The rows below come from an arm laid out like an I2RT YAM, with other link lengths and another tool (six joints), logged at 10 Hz.
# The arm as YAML. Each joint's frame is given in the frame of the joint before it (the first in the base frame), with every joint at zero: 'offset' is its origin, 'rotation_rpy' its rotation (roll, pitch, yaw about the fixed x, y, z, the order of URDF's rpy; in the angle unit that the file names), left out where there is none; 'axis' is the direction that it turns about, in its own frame. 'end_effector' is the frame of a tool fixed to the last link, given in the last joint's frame.
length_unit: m
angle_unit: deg
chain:
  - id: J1
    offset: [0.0, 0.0, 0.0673]
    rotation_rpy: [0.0, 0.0, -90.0]
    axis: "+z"
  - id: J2
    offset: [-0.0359, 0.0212, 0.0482]
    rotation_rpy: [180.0, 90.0, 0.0]
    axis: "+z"
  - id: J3
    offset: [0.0, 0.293, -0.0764]
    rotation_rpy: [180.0, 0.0, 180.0]
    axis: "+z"
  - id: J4
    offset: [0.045, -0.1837, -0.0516]
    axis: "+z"
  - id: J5
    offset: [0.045, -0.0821, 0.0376]
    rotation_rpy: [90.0, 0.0, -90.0]
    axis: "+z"
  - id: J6
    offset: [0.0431, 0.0, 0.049]
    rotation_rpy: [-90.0, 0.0, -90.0]
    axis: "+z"
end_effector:
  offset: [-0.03, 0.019, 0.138]
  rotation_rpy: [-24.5, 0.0, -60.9]
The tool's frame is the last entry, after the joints.
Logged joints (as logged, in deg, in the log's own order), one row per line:
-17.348, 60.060, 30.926, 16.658, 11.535, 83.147
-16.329, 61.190, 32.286, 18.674, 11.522, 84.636
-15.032, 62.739, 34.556, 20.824, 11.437, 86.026
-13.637, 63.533, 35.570, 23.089, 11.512, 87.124
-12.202, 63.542, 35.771, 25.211, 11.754, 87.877
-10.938, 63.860, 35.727, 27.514, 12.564, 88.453
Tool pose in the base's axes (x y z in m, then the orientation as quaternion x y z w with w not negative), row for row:
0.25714, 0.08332, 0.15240, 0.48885, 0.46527, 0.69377, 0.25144
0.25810, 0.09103, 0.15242, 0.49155, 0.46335, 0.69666, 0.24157
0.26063, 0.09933, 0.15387, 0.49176, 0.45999, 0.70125, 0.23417
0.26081, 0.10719, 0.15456, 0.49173, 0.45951, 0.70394, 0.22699
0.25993, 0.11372, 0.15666, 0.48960, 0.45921, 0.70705, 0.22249
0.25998, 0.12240, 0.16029, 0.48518, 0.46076, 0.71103, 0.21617
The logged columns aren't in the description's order. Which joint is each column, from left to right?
Columns, left to right: J5, J2, J4, J1, J3, J6.
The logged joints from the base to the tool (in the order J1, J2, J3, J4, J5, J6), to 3 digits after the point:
16.658, 60.060, 11.535, 30.926, -17.348, 83.147
18.674, 61.190, 11.522, 32.286, -16.329, 84.636
20.824, 62.739, 11.437, 34.556, -15.032, 86.026
23.089, 63.533, 11.512, 35.570, -13.637, 87.124
25.211, 63.542, 11.754, 35.771, -12.202, 87.877
27.514, 63.860, 12.564, 35.727, -10.938, 88.453

